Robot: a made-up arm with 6 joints.
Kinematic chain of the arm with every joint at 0, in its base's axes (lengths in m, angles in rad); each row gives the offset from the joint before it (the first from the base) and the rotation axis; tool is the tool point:
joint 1: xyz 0 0 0.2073 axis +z
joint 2: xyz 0 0.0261 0 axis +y
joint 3: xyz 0 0 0.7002 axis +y
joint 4: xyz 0 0 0.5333 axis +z
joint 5: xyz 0 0 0 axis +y
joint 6: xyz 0 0 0.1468 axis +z
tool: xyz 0 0 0
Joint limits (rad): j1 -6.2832..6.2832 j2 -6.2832..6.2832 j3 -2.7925..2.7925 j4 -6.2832..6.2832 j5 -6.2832..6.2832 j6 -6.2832..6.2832
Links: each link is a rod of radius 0.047 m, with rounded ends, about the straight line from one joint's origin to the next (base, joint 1, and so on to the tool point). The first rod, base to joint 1, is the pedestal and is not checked.
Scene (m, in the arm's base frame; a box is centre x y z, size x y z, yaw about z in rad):
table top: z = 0
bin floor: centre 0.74 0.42 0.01 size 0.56 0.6 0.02 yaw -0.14
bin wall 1: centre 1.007 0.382 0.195 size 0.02 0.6 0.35 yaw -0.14
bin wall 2: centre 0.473 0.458 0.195 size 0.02 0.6 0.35 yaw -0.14
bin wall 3: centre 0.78 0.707 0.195 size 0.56 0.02 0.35 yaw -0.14
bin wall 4: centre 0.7 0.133 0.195 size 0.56 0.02 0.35 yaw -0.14
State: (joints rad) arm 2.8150 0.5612 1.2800 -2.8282 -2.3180 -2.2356
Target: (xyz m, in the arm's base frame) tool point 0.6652 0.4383 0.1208
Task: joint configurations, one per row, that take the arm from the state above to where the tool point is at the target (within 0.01 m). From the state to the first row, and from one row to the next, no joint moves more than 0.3 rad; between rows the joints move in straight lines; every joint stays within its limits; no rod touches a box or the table.
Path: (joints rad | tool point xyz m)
1: 2.5322 0.5718 1.2780 -2.8698 -2.3147 -2.2356 | -0.6608 0.3940 0.5766
2: 2.2494 0.5823 1.2760 -2.9114 -2.3114 -2.2356 | -0.5239 0.5687 0.5678
3: 1.9666 0.5929 1.2740 -2.9530 -2.3081 -2.2356 | -0.3420 0.6979 0.5591
4: 1.6838 0.6034 1.2720 -2.9946 -2.3048 -2.2356 | -0.1297 0.7702 0.5505
5: 1.4010 0.6140 1.2700 -3.0362 -2.3015 -2.2356 | 0.0954 0.7791 0.5421
6: 1.1181 0.6245 1.2680 -3.0778 -2.2981 -2.2356 | 0.3150 0.7232 0.5338
7: 0.8353 0.6351 1.2660 -3.1194 -2.2948 -2.2356 | 0.5104 0.6066 0.5255
8: 0.5525 0.6456 1.2640 -3.1610 -2.2915 -2.2356 | 0.6652 0.4383 0.5175
9: 0.5525 0.8582 1.3356 -3.1603 -2.2558 -2.2356 | 0.6864 0.4514 0.3158
10: 0.5525 1.0708 1.4071 -3.1596 -2.2200 -2.2356 | 0.6652 0.4383 0.1208

